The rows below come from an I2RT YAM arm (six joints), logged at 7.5 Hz.
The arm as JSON. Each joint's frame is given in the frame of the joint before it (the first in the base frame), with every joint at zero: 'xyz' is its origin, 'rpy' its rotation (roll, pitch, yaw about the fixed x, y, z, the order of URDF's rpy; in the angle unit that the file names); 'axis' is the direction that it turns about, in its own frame. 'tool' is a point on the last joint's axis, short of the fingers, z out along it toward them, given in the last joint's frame.
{
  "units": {
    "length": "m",
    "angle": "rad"
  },
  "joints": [
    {
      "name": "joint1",
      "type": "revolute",
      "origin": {
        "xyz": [
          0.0,
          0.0,
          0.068
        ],
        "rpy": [
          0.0,
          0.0,
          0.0
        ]
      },
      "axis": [
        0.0,
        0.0,
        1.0
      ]
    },
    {
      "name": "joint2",
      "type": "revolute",
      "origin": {
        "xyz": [
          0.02,
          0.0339,
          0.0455
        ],
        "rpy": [
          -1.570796,
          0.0,
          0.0
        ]
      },
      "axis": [
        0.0,
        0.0,
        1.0
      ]
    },
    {
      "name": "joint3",
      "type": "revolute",
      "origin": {
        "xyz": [
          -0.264,
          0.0,
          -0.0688
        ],
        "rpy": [
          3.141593,
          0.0,
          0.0
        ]
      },
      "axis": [
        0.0,
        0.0,
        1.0
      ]
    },
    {
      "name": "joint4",
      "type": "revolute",
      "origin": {
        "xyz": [
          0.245,
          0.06,
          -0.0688
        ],
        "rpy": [
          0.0,
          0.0,
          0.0
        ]
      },
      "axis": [
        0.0,
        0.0,
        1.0
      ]
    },
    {
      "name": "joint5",
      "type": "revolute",
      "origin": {
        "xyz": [
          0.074,
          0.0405,
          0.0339
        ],
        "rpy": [
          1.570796,
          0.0,
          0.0
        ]
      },
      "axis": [
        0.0,
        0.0,
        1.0
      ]
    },
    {
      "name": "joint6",
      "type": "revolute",
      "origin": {
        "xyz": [
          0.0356,
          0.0,
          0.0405
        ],
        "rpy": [
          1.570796,
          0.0,
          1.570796
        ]
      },
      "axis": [
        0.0,
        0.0,
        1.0
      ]
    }
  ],
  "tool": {
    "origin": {
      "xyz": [
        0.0,
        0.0,
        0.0
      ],
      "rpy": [
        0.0,
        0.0,
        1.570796
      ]
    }
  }
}
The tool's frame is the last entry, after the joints.
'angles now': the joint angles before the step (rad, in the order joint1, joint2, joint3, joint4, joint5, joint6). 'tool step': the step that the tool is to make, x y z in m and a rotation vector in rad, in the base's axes. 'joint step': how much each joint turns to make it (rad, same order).
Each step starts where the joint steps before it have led.
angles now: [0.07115, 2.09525, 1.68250, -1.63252, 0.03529, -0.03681]
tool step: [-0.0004, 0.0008, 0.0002, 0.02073, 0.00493, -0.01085]
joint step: [-0.00004, -0.00002, 0.00015, -0.00361, -0.02364, -0.00003]
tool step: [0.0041, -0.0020, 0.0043, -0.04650, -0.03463, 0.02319]
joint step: [-0.00098, -0.00034, 0.02262, 0.00831, 0.05448, 0.00014]
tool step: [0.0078, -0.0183, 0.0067, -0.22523, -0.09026, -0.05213]
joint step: [-0.03245, -0.00211, 0.02971, 0.02768, 0.20220, 0.11252]
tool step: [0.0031, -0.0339, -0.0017, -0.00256, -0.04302, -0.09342]
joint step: [-0.09307, -0.00014, -0.00046, 0.04304, 0.00190, 0.00116]
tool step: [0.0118, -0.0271, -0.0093, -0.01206, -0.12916, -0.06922]
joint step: [-0.06950, 0.00839, -0.00886, 0.14697, 0.00042, -0.00007]
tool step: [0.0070, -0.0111, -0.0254, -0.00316, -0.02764, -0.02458]
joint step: [-0.02611, 0.04038, -0.03697, 0.10561, -0.00035, -0.00169]
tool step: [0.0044, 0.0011, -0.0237, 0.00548, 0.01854, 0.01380]
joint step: [0.00438, 0.04675, -0.02332, 0.05362, -0.00080, -0.01013]
